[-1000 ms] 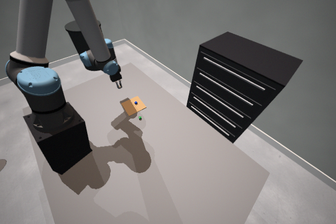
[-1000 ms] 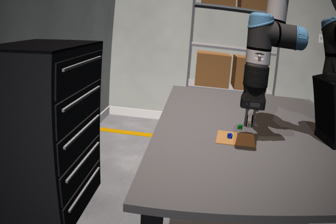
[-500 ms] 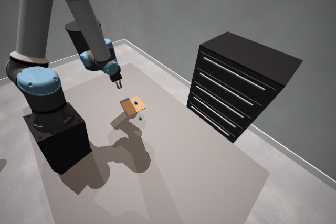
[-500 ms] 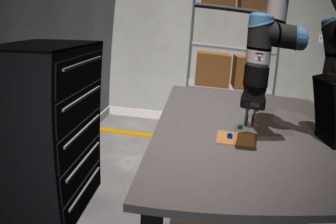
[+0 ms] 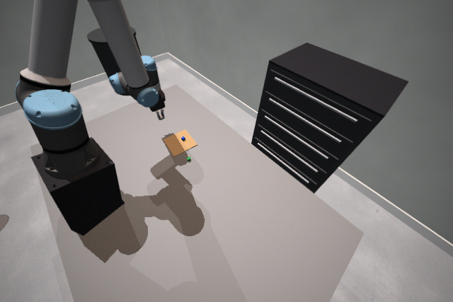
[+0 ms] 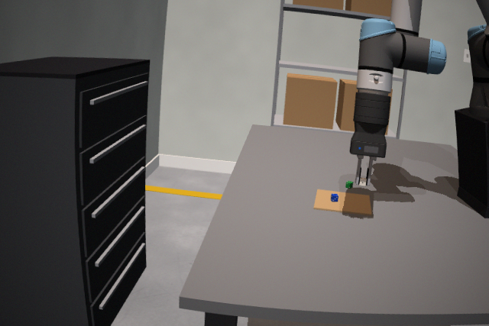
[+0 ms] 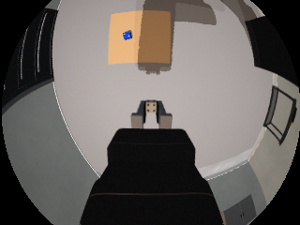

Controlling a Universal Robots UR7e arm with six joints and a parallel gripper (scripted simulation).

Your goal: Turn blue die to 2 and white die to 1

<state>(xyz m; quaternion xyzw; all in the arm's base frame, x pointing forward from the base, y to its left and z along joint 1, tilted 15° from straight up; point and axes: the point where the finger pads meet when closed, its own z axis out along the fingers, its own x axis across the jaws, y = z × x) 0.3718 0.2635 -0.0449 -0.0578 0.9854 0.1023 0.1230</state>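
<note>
The white die is 1 cm below my hand. From my hand the other things lie so: orange mat (13 cm to the right, 11 cm below, 4 cm ahead); green die (26 cm to the right, 10 cm below, 4 cm ahead); blue die (12 cm to the right, 10 cm below, 7 cm ahead).
</note>
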